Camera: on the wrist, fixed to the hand. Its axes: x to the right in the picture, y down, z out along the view.
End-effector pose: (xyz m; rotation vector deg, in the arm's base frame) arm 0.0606 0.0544 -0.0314 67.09 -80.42 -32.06
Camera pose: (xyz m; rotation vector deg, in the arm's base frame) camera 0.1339 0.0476 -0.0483 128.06 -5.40 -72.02
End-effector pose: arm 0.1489 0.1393 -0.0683 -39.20 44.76 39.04
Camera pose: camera 0.1609 0.0708 -0.0979 -57.30 19.33 -48.42
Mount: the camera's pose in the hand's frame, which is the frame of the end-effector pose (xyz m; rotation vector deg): 0.0105 -0.0410 -0.0626 8.45 14.54 -87.10
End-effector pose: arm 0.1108 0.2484 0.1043 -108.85 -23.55 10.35
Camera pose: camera 0.1325 0.2101 0.1657 -58.64 -83.37 -56.23
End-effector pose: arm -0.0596 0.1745 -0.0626 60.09 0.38 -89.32
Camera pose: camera -0.0535 0.2122 -0.1278 -75.30 -57.71 143.71
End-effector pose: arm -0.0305 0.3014 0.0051 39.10 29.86 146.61
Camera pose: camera -0.0596 0.3257 -0.0602 -5.54 48.86 65.82
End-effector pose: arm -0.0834 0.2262 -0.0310 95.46 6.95 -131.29
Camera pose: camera -0.0411 0.2784 -0.0655 -68.11 -54.88 85.43
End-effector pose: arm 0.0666 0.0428 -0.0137 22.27 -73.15 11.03
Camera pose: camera 0.1398 0.0285 -0.0257 74.25 -26.24 -53.16
